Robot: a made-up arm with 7 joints. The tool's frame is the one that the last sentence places.
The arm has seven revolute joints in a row. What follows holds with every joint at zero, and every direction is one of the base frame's.
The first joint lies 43.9 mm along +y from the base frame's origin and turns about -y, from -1.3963 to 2 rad.
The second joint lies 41.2 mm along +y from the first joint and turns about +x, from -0.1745 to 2 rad.
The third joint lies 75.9 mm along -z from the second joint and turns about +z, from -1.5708 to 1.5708 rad.
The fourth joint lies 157.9 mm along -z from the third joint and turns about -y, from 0 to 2.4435 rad.
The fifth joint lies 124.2 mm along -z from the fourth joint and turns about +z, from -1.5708 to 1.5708 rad.
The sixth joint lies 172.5 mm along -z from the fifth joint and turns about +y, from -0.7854 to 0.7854 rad.
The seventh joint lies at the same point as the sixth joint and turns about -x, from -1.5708 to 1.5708 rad.
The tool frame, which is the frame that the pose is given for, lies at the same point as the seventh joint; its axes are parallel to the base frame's.
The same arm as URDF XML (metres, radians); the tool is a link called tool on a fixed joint. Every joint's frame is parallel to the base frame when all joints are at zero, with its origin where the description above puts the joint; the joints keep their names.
<robot name="arm">
  <link name="base_link"/>
  <link name="link1"/>
  <link name="link2"/>
  <link name="link3"/>
  <link name="link4"/>
  <link name="link5"/>
  <link name="link6"/>
  <link name="link7"/>
  <link name="tool"/>
  <joint name="joint 1" type="revolute">
    <parent link="base_link"/>
    <child link="link1"/>
    <origin xyz="0 0.0439 0" rpy="0 0 0"/>
    <axis xyz="0 -1 0"/>
    <limit lower="-1.3963" upper="2"/>
  </joint>
  <joint name="joint 2" type="revolute">
    <parent link="link1"/>
    <child link="link2"/>
    <origin xyz="0 0.0412 0" rpy="0 0 0"/>
    <axis xyz="1 0 0"/>
    <limit lower="-0.1745" upper="2"/>
  </joint>
  <joint name="joint 3" type="revolute">
    <parent link="link2"/>
    <child link="link3"/>
    <origin xyz="0 0 -0.0759" rpy="0 0 0"/>
    <axis xyz="0 0 1"/>
    <limit lower="-1.5708" upper="1.5708"/>
  </joint>
  <joint name="joint 4" type="revolute">
    <parent link="link3"/>
    <child link="link4"/>
    <origin xyz="0 0 -0.1579" rpy="0 0 0"/>
    <axis xyz="0 -1 0"/>
    <limit lower="0" upper="2.4435"/>
  </joint>
  <joint name="joint 5" type="revolute">
    <parent link="link4"/>
    <child link="link5"/>
    <origin xyz="0 0 -0.1242" rpy="0 0 0"/>
    <axis xyz="0 0 1"/>
    <limit lower="-1.5708" upper="1.5708"/>
  </joint>
  <joint name="joint 6" type="revolute">
    <parent link="link5"/>
    <child link="link6"/>
    <origin xyz="0 0 -0.1725" rpy="0 0 0"/>
    <axis xyz="0 1 0"/>
    <limit lower="-0.7854" upper="0.7854"/>
  </joint>
  <joint name="joint 7" type="revolute">
    <parent link="link6"/>
    <child link="link7"/>
    <origin xyz="0 0 0" rpy="0 0 0"/>
    <axis xyz="-1 0 0"/>
    <limit lower="-1.5708" upper="1.5708"/>
  </joint>
  <joint name="tool_fixed" type="fixed">
    <parent link="link7"/>
    <child link="tool"/>
    <origin xyz="0 0 0" rpy="0 0 0"/>
  </joint>
</robot>

